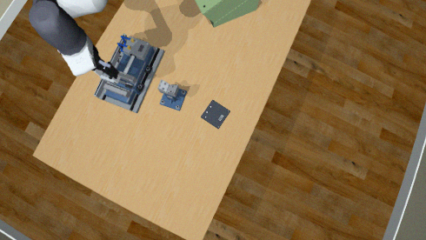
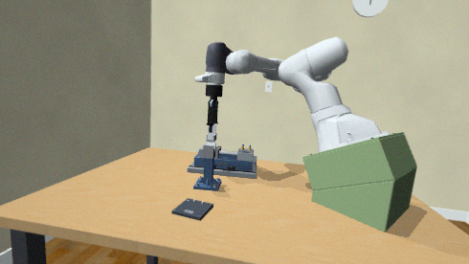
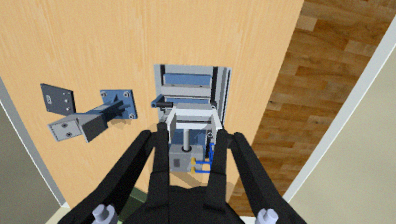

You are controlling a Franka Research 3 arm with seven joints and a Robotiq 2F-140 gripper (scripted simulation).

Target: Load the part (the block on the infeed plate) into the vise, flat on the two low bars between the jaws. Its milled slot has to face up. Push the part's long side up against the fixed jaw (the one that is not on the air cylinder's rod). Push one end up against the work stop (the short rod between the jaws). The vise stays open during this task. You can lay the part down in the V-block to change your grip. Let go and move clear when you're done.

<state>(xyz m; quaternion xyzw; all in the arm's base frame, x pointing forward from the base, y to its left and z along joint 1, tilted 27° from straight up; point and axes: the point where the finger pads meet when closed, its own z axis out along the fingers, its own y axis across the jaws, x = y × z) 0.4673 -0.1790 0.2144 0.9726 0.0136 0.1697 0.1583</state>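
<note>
Right now the grey part is 2 cm below my hand. Round my hand: vise 7 cm behind, 2 cm to the left, 13 cm below; dark work stop rod 7 cm to the left, 8 cm below; grey air cylinder 16 cm behind, 3 cm to the left, 9 cm below.
</note>
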